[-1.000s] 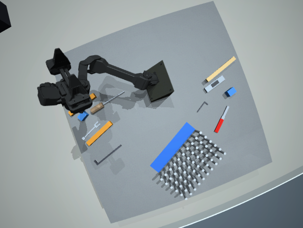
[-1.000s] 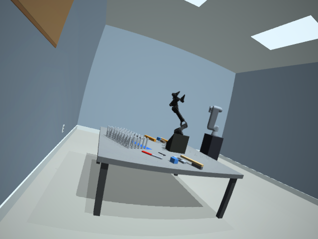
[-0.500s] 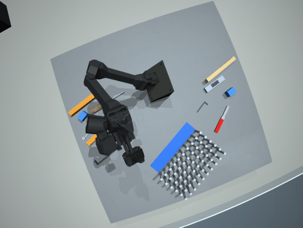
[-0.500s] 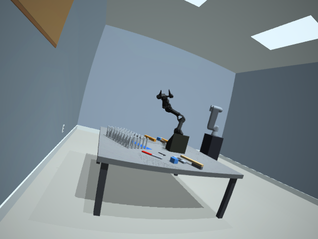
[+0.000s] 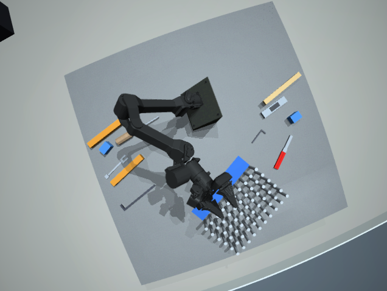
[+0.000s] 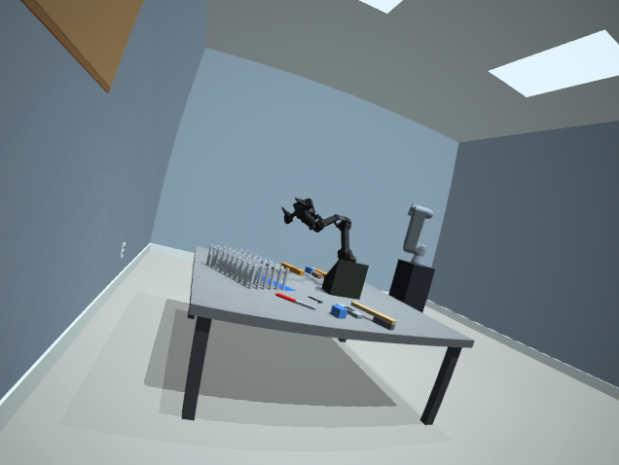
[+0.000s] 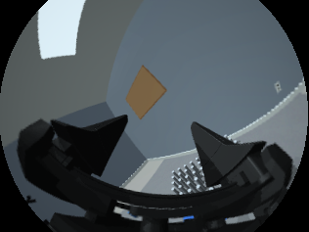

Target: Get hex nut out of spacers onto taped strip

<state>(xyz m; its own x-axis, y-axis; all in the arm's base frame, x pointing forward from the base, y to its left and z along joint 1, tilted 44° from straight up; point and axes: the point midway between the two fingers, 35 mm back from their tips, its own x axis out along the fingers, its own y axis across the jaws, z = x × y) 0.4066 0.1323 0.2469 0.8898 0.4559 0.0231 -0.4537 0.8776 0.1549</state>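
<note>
Now: the wooden-handled screwdriver 43 cm behind my gripper tip, 41 cm below it and 25 cm to the right of it. The rest, counted from my gripper tip: grey block: 46 cm to the left, 41 cm below, 27 cm behind; then blue taped strip: 42 cm below, 3 cm ahead, 2 cm to the left; then red-handled tool: 42 cm to the left, 42 cm below, 3 cm behind.
</note>
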